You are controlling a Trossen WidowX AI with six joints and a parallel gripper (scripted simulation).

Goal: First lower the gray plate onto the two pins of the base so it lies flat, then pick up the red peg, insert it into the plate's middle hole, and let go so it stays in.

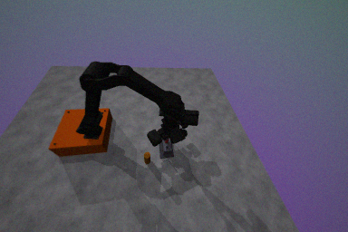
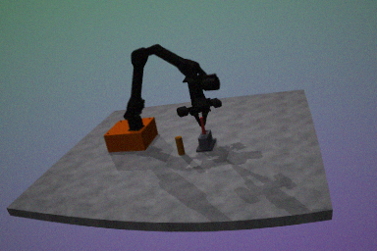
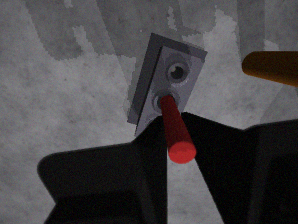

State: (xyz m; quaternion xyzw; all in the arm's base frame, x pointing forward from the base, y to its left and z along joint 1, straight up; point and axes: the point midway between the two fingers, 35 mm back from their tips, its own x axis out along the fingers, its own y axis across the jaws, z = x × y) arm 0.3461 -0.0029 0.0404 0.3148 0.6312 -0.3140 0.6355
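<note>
The red peg is right at my gripper tip. From my gripper tip the other things lie so: orange cylinder: 80 mm to the right, 80 mm behind, 60 mm below; then dark base: 90 mm below; then gray plate: 50 mm below.
</note>
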